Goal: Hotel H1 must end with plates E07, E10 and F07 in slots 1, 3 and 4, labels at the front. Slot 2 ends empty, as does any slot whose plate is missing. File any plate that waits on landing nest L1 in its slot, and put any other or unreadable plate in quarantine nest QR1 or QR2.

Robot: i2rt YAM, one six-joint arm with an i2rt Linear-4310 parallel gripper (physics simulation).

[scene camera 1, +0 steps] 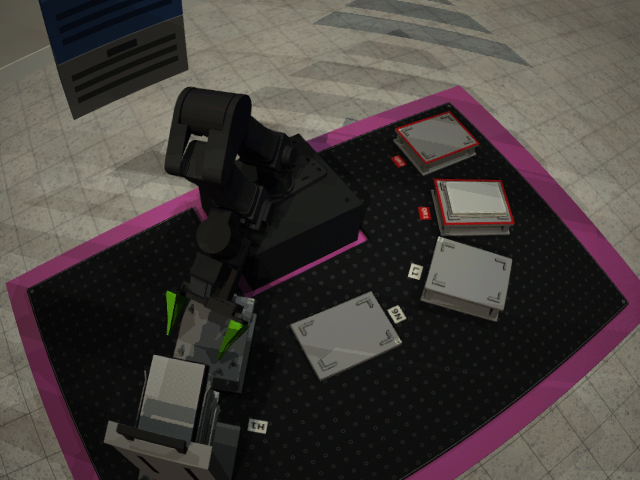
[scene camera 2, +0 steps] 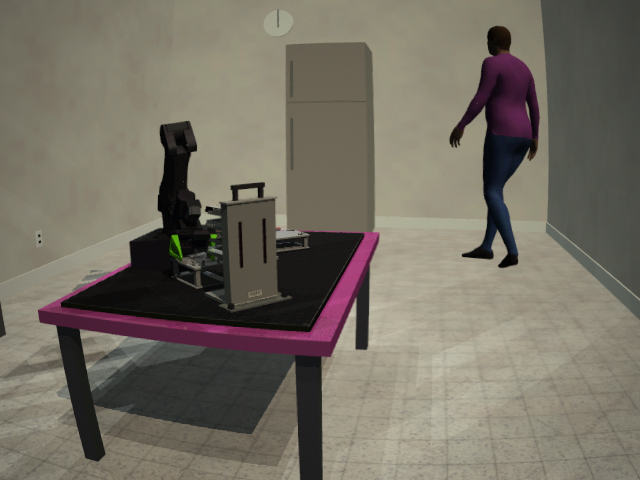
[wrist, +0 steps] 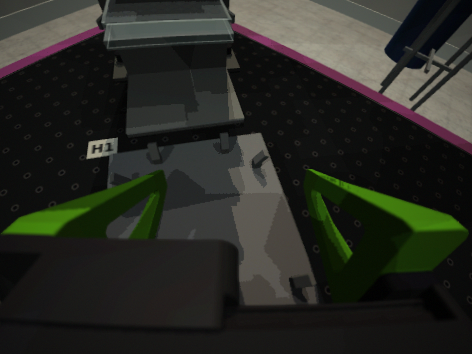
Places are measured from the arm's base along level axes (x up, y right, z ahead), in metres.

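Pixels of known places: gripper, fingertip midpoint: [scene camera 1: 193,347] [scene camera 2: 197,259] [wrist: 235,177]; arm's base, link origin: [scene camera 1: 275,189] [scene camera 2: 172,232].
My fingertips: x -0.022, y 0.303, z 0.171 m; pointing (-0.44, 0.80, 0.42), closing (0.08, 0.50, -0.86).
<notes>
For each thing: its top centre in the pictures, then the offset to it from my fingertips. "pt": a spot on its surface instead.
- black-edged plate, top centre: [scene camera 1: 170,397] dx +0.161, dy +0.093, dz +0.123 m
- clear plate, surface spot: [wrist: 170,34] pt dx +0.046, dy +0.047, dz +0.081 m
- Landing nest L1, top centre: [scene camera 1: 472,270] [scene camera 2: 281,232] dx -0.014, dy -0.498, dz +0.178 m
- Quarantine nest QR1, top centre: [scene camera 1: 475,199] dx -0.024, dy -0.642, dz +0.059 m
- pale plate, top centre: [scene camera 1: 476,196] dx -0.016, dy -0.642, dz +0.059 m
- red-rimmed nest, top centre: [scene camera 1: 438,134] dx -0.024, dy -0.717, dz -0.122 m
- flat grey nest, top centre: [scene camera 1: 346,332] dx -0.052, dy -0.245, dz +0.113 m
- handle, surface spot: [scene camera 2: 248,186] pt dx +0.217, dy +0.156, dz +0.181 m
My gripper [scene camera 1: 193,345] [scene camera 2: 196,255] [wrist: 235,177] is open and empty, low over a grey nest [scene camera 1: 227,373] [wrist: 260,225] in front of hotel H1. Hotel H1 [scene camera 1: 160,459] [scene camera 2: 250,248] [wrist: 175,100] stands at the table's lower left in scene camera 1. A black-edged plate [scene camera 1: 178,369] with a pale top sits in its top slot; its label is hidden. A clear plate [wrist: 170,34] shows low in the hotel, without a readable label. Landing nest L1 [scene camera 1: 470,273] is empty. Quarantine nest QR1 [scene camera 1: 473,224] holds a pale plate [scene camera 1: 475,197]. The other red-rimmed nest [scene camera 1: 436,136] is empty.
A flat grey nest [scene camera 1: 346,335] by the N6 tag stands between the hotel and L1, empty. The robot's base [scene camera 1: 310,222] stands beside the grey nest. The hotel's back panel and handle [scene camera 2: 248,186] rise high. A person [scene camera 2: 509,98] stands beyond the table.
</notes>
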